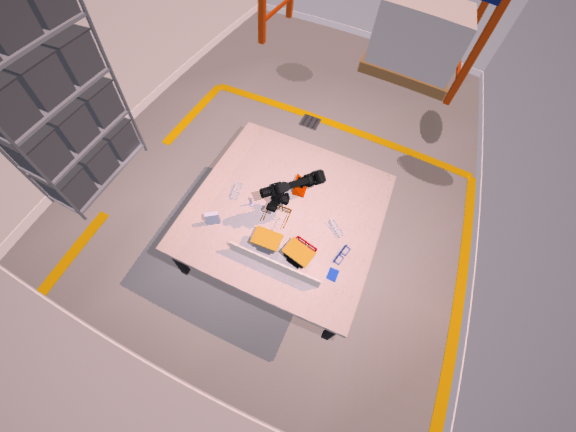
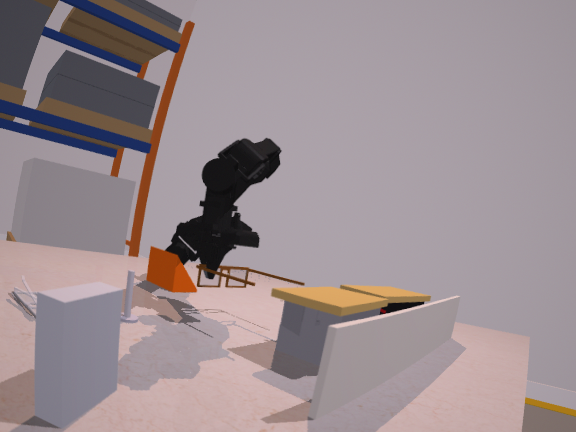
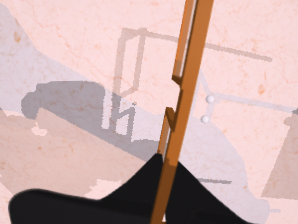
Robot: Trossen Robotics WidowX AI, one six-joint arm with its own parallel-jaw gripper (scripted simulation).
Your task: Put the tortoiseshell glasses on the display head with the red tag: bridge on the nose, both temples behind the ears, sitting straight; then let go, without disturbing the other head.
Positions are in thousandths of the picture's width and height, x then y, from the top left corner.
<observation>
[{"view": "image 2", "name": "my gripper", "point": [364,645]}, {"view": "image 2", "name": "white box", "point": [135,765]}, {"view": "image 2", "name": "white panel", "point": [624,823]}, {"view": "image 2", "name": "display head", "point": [536,723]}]
</observation>
